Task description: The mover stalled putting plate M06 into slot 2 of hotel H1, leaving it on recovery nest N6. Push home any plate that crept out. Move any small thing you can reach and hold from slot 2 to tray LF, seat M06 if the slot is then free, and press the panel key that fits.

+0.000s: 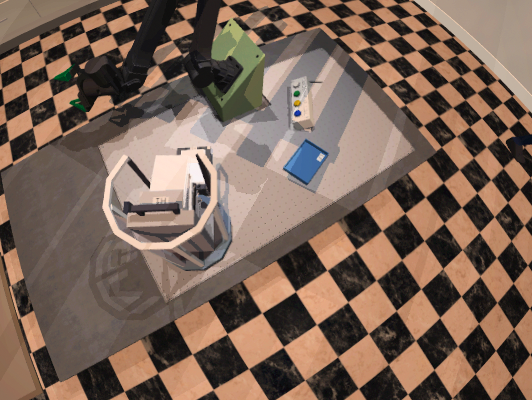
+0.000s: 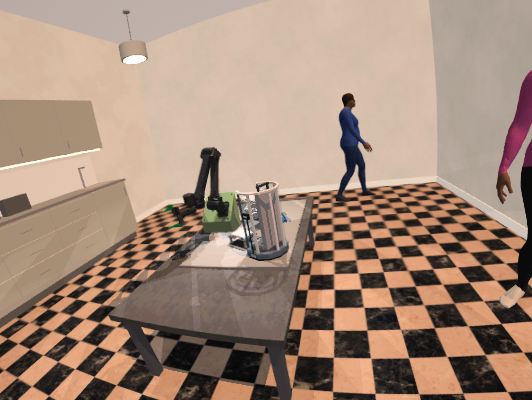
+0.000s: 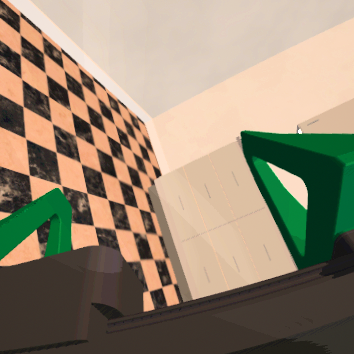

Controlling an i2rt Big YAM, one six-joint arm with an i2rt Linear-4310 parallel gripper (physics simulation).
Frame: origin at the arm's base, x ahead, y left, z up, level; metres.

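Seen in the pictures: gripper, between the fingertips: [image 1: 62, 90] [image 2: 164, 220] [image 3: 149, 170]; arm's base, origin of its link: [image 1: 228, 75] [image 2: 223, 209].
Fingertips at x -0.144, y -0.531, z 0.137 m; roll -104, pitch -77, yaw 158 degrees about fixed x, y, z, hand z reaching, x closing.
Pixels of each thing's top centre, then the offset from my fingertips to it. "pt": a spot on its surface instead. Level surfaces: height alone.
- dark-edged flat piece, a spot on its surface: [image 2: 239, 242] pt 0.337 m ahead, 0.250 m left, 0.283 m down
- blue tray, centre of its top: [image 1: 306, 160] 0.539 m ahead, 0.622 m left, 0.270 m down
- panel, centre of its top: [image 1: 303, 95] 0.327 m ahead, 0.754 m left, 0.204 m down
- cage's rim, a spot on its surface: [image 1: 108, 200] pt 0.516 m ahead, 0.044 m left, 0.105 m up
- dark table, height of its surface: 0.300 m down
- pale perforated board, height of its surface: 0.288 m down
My gripper [image 1: 64, 90] [image 2: 169, 218] [image 3: 149, 170] has green fingers spread wide and empty. It hangs beyond the table's back edge, left of the green base and away from the hotel. The hotel [image 1: 170, 172] [image 2: 267, 220], marked H1 on top, stands upright inside a round pale cage. Its slots, plates and any small thing in slot 2 cannot be made out. A dark-edged flat piece [image 2: 239, 242] lies beside it; whether it is nest N6 is unclear. A blue tray [image 1: 303, 162] has an unreadable white label. The panel [image 1: 307, 117] has green, yellow and blue keys and a pale one.
The arm's green base block [image 1: 245, 90] [image 2: 220, 217] stands at the table's back edge, between the gripper and panel. The cage's rim [image 1: 108, 200] rises around the hotel. The dark table [image 1: 40, 210] [image 2: 200, 305] carries a pale perforated board [image 1: 250, 210]. A person [image 2: 352, 140] stands behind.
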